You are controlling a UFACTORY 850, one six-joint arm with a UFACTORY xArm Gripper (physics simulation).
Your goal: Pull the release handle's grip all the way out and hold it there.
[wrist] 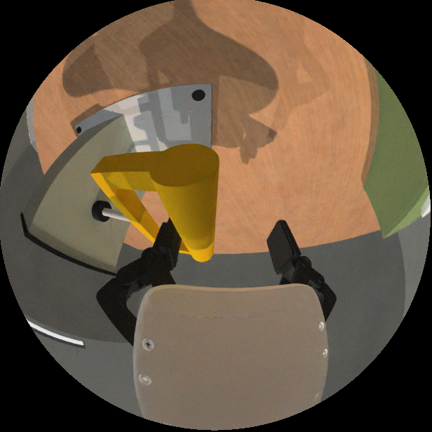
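Observation:
The release handle's yellow grip is a thick round bar with a yellow frame on its left side. A short pale rod runs from the frame to a black collar on the grey-green housing. My gripper is open and empty. Its left finger shows over the handle's opening, close to the left side of the grip's lower part; whether they touch I cannot tell. The right finger stands apart, to the right of the grip. The grip lies between the two fingers' lines, nearer the left one.
A grey metal base plate with dark bolt holes lies on the wooden table top, behind the grip. A green object stands at the right edge. Dark grey floor shows in front of the table's edge. Arm shadows fall across the table.

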